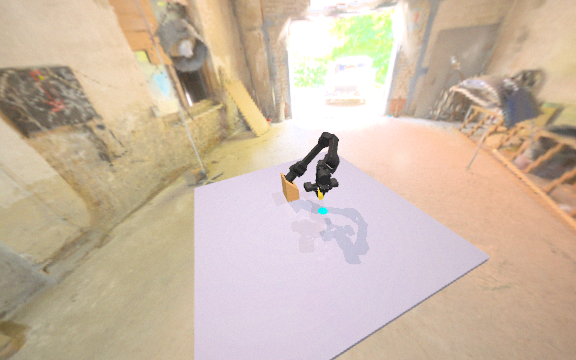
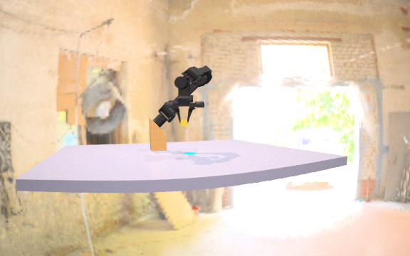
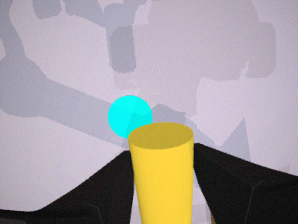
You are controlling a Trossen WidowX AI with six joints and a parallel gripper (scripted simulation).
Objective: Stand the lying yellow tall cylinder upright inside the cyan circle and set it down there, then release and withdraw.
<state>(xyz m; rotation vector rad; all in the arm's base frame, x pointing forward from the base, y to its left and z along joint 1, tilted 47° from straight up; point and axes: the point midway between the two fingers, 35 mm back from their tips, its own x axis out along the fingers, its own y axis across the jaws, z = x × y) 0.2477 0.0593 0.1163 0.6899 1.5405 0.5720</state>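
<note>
My gripper tip is now 20 mm past the cyan circle, 30 mm to the right of it and 150 mm above it. The rest, counted from my gripper tip: yellow cylinder 20 mm behind.
</note>
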